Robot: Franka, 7 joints.
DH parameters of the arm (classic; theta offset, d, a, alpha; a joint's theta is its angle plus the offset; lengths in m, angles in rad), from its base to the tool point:
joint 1: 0 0.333 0 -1.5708
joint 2: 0 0 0 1.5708
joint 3: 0 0.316 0.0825 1.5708
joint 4: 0 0 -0.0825 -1.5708
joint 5: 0 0.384 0 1.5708
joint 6: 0 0 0.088 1.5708
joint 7: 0 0.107 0 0
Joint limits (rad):
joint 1: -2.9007..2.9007
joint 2: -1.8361..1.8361
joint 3: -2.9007..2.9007
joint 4: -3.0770..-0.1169
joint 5: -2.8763..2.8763
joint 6: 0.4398..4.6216
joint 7: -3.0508..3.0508
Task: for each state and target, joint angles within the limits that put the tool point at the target. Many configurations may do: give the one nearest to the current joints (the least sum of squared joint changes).
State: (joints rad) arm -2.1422 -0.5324 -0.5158 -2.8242 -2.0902 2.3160 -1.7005
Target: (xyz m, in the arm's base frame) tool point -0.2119 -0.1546 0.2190
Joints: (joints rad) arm -2.0880 -0.4054 -0.4987 -3.0764 -2.0862 2.3618 -1.7005
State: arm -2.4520 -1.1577 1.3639 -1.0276 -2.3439 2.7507 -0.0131
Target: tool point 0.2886 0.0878 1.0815
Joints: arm -2.0814 -0.9081 0.3981 -1.0507 -2.3795 2.6182 -0.0131
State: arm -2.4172 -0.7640 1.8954 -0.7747 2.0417 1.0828 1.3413
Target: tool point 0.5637 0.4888 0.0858
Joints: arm -2.1764 -1.5370 2.1839 -0.8238 2.0257 1.2646 1.3413
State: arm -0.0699 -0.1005 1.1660 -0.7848 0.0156 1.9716 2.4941
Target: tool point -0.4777 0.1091 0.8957
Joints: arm 0.6688 -0.6140 1.3578 -0.6642 0.0730 1.3095 2.4941
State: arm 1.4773 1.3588 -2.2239 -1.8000 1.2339 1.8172 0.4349
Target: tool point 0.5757 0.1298 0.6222
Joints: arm 1.3733 1.3647 -2.1096 -1.7299 1.2564 1.8404 0.4349
